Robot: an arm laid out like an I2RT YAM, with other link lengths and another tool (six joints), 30 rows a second.
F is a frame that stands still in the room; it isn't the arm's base.
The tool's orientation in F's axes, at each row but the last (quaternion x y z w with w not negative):
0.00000, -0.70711, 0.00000, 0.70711
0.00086, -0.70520, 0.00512, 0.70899
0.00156, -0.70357, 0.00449, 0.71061
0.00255, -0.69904, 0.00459, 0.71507
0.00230, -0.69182, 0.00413, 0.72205
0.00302, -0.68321, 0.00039, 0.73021
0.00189, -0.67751, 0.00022, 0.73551
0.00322, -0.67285, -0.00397, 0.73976
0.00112, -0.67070, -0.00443, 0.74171
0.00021, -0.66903, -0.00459, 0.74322
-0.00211, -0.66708, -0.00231, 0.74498
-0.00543, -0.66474, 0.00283, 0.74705
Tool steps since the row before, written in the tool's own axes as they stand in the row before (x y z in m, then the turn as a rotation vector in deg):
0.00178, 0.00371, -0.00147, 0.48, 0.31, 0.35
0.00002, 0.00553, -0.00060, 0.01, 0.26, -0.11
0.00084, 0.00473, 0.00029, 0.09, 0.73, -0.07
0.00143, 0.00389, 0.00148, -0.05, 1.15, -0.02
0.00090, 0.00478, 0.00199, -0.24, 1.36, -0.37
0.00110, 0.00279, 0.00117, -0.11, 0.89, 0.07
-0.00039, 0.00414, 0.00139, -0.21, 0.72, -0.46
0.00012, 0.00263, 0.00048, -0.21, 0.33, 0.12
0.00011, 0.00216, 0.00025, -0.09, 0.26, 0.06
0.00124, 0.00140, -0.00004, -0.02, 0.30, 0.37
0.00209, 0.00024, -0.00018, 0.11, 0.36, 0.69
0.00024, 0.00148, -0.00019, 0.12, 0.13, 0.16
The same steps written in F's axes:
0.00147, 0.00371, 0.00178, -0.35, 0.31, 0.48
0.00055, 0.00553, -0.00002, 0.11, 0.26, 0.01
-0.00032, 0.00473, 0.00082, 0.06, 0.73, 0.09
-0.00149, 0.00388, 0.00145, 0.01, 1.15, -0.05
-0.00199, 0.00476, 0.00097, 0.35, 1.36, -0.26
-0.00111, 0.00278, 0.00119, -0.08, 0.89, -0.10
-0.00143, 0.00414, -0.00026, 0.44, 0.72, -0.25
-0.00046, 0.00263, 0.00019, -0.14, 0.33, -0.19
-0.00023, 0.00216, 0.00015, -0.07, 0.26, -0.08
0.00018, 0.00139, 0.00124, -0.37, 0.30, 0.02
0.00041, 0.00024, 0.00206, -0.67, 0.36, 0.19
0.00022, 0.00148, 0.00020, -0.14, 0.13, 0.14

